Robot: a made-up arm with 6 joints.
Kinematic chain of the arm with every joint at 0, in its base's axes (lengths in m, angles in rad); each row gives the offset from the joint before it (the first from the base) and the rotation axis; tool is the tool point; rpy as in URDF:
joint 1: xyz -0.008 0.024 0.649 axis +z
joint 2: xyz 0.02 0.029 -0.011 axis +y
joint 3: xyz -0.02 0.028 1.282 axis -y
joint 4: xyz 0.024 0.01 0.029 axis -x
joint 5: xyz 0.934 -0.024 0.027 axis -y
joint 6: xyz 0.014 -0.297 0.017 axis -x
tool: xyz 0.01 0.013 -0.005 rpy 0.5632 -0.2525 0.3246
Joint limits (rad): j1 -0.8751..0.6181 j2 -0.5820..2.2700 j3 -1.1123..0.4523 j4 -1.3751..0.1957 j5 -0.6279..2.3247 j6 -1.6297..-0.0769
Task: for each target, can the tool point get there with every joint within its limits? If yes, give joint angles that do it. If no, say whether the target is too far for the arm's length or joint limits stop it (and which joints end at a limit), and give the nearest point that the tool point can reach.
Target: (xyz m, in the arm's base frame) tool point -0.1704 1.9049 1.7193
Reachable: no: joint limits stop it (at a limit: joint 1, joint 4, joint 5, joint 6) | nearest point 0.7816 0.5660 1.7193 | short by 1.643 m
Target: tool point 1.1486 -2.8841 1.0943
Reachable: no: too far | nearest point 1.0977 -1.6660 0.9448 | short by 1.228 m
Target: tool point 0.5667 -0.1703 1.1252
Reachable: yes | joints -0.0129 0.0165 -0.7771 -0.8421 0.7716 -1.1301
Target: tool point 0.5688 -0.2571 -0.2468
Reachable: yes | joints -0.1373 1.7300 -0.4604 -0.7791 0.5101 -1.2659
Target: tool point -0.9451 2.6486 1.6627
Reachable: no: too far | nearest point 0.6183 0.4499 1.6627 | short by 2.698 m
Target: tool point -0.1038 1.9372 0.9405
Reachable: no: joint limits stop it (at a limit: joint 1, joint 4, joint 5, joint 6) | nearest point 0.8411 0.6083 0.9405 | short by 1.631 m
